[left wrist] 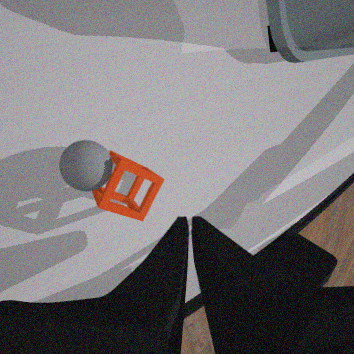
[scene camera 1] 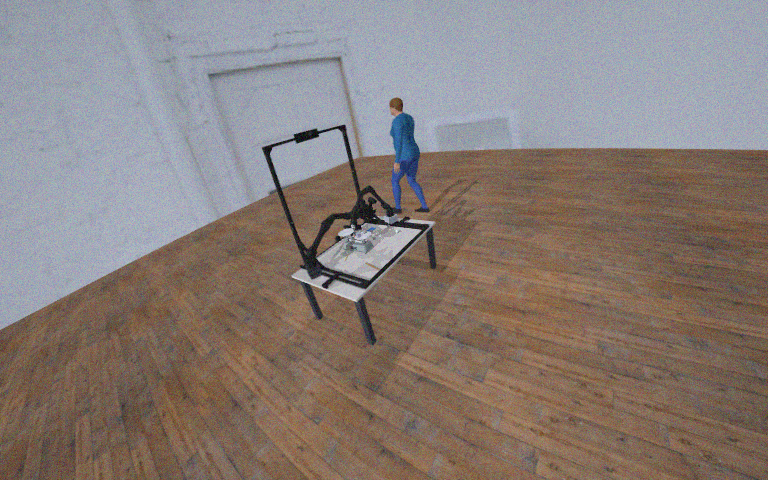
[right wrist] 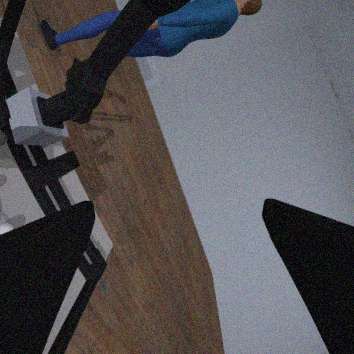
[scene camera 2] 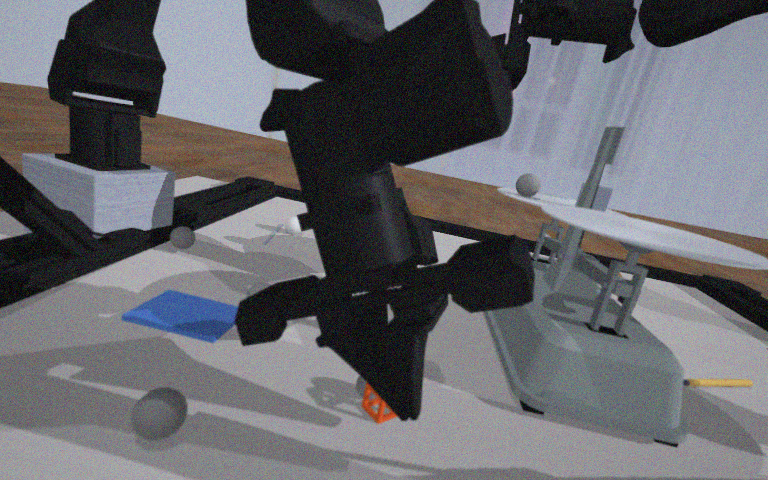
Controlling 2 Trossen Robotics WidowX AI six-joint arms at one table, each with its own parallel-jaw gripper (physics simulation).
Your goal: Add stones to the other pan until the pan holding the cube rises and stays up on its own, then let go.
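Frame: origin at the left arm's base, x right, y ahead, z up, level; millimetres.
Where they show: left gripper, between the fingertips: (left wrist: 188,224) (scene camera 1: 351,236) (scene camera 2: 411,417); right gripper, between the fingertips: (scene camera 1: 376,205) (right wrist: 179,208); left arm's base, origin of its link: (scene camera 1: 390,215) (right wrist: 49,113) (scene camera 2: 105,163); right arm's base, origin of its link: (scene camera 1: 312,266).
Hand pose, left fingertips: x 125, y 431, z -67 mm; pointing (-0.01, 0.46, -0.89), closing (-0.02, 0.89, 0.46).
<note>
Things, the pixels of their top centre, and the offset from my left fingertips.
- balance scale, centre of its top: (scene camera 2: 622,128) (scene camera 1: 352,225) dx -236, dy +89, dz +212 mm
- pale block, centre of its top: (scene camera 2: 597,185) dx -307, dy +91, dz +153 mm
- orange open-frame cube, centre of its top: (left wrist: 132,192) (scene camera 2: 385,387) dx -21, dy -26, dz -1 mm
- white ball, centre of its top: (scene camera 2: 295,216) (right wrist: 10,228) dx -338, dy -305, dz +7 mm
- blue slab, centre of its top: (scene camera 2: 189,311) dx -39, dy -220, dz -16 mm
- yellow stick, centre of its top: (scene camera 2: 718,379) dx -280, dy +250, dz -14 mm
A balance scale (scene camera 1: 359,245) (scene camera 2: 594,362) (left wrist: 325,25) stands at the right in scene camera 2. Its far pan (scene camera 2: 557,200) bears a grey stone (scene camera 2: 528,185); its near pan (scene camera 2: 662,234) shows a bare top. A pale block (scene camera 2: 603,197) shows behind the post; I cannot tell what it rests on. My left gripper (scene camera 2: 410,417) (left wrist: 188,224) is shut, its fingertips almost together with nothing between them, low over the table beside an orange open-frame cube (scene camera 2: 377,404) (left wrist: 131,187). A grey stone (left wrist: 85,165) touches that cube. My right gripper (right wrist: 179,208) is open and empty, away from the table.
Other stones (scene camera 2: 159,413) (scene camera 2: 182,237) and a white ball (scene camera 2: 292,224) lie left of the scale in scene camera 2. A blue slab (scene camera 2: 175,314) lies left of the left gripper. A yellow stick (scene camera 2: 722,383) lies by the scale's base. A light box (scene camera 2: 121,198) (right wrist: 30,117) surrounds an arm's foot.
</note>
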